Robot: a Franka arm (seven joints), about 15 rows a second.
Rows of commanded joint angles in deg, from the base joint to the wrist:
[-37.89, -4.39, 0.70, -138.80, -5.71, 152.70, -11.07]
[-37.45, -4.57, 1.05, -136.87, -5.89, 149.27, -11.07]
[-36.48, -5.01, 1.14, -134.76, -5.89, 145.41, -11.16]
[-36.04, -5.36, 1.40, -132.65, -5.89, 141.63, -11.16]
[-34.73, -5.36, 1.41, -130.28, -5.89, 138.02, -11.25]
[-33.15, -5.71, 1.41, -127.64, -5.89, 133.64, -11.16]
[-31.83, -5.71, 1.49, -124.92, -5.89, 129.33, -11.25]
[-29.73, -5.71, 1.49, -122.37, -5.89, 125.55, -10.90]
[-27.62, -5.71, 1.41, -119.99, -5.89, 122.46, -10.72]
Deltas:
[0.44, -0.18, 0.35, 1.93, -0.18, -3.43, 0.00]
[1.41, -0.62, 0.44, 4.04, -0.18, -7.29, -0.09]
[1.85, -0.97, 0.70, 6.15, -0.18, -11.07, -0.09]
[3.16, -0.97, 0.71, 8.52, -0.18, -14.68, -0.18]
[4.74, -1.32, 0.71, 11.16, -0.18, -19.06, -0.09]
[6.06, -1.32, 0.79, 13.88, -0.18, -23.37, -0.18]
[8.16, -1.32, 0.79, 16.43, -0.18, -27.15, 0.17]
[10.27, -1.32, 0.71, 18.81, -0.18, -30.24, 0.35]

